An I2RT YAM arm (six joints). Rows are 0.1 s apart.
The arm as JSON. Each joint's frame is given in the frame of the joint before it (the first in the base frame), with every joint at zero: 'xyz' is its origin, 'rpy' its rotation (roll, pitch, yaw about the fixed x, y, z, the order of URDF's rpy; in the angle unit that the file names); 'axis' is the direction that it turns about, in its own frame. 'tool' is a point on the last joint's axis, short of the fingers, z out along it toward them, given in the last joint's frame.
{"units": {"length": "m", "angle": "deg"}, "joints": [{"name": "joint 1", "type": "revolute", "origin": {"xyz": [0.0, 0.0, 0.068], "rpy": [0.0, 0.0, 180.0]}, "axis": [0.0, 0.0, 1.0]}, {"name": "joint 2", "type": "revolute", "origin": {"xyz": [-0.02, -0.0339, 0.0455], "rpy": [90.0, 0.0, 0.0]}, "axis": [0.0, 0.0, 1.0]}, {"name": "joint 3", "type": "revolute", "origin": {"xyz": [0.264, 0.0, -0.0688], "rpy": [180.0, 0.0, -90.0]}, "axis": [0.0, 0.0, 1.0]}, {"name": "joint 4", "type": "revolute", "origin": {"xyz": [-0.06, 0.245, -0.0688], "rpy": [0.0, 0.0, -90.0]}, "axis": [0.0, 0.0, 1.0]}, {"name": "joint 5", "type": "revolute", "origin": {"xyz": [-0.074, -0.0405, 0.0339], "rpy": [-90.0, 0.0, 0.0]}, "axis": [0.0, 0.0, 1.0]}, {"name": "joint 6", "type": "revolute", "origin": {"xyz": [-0.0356, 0.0, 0.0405], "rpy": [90.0, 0.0, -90.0]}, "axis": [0.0, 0.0, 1.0]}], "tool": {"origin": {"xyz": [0.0, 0.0, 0.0], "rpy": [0.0, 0.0, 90.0]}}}
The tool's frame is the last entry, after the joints.
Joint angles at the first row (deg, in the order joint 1, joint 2, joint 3, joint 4, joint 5, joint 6):
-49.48 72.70 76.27 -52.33 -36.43 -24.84
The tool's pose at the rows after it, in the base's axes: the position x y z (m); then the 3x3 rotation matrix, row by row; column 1 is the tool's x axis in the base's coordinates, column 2 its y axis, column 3 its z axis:
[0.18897 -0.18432 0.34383], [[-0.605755 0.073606 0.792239], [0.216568 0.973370 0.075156], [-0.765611 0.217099 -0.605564]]
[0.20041 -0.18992 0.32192], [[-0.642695 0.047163 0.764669], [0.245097 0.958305 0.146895], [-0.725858 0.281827 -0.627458]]
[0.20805 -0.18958 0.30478], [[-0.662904 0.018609 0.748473], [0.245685 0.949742 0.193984], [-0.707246 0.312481 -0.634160]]
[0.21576 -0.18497 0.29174], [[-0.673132 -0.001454 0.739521], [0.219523 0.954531 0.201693], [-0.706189 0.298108 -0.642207]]
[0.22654 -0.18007 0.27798], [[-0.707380 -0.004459 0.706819], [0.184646 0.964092 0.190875], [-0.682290 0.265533 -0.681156]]
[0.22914 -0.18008 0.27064], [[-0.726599 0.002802 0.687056], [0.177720 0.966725 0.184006], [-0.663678 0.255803 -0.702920]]
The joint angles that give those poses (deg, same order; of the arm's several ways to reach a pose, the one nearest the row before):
-49.31 75.89 74.68 -51.60 -40.52 -24.74
-48.41 79.38 73.31 -51.57 -42.02 -25.35
-47.29 81.03 71.18 -50.22 -42.96 -25.97
-45.41 81.34 68.49 -46.83 -41.93 -25.92
-42.86 82.60 66.84 -44.56 -38.37 -26.17
-42.36 83.42 66.22 -44.17 -36.79 -26.57

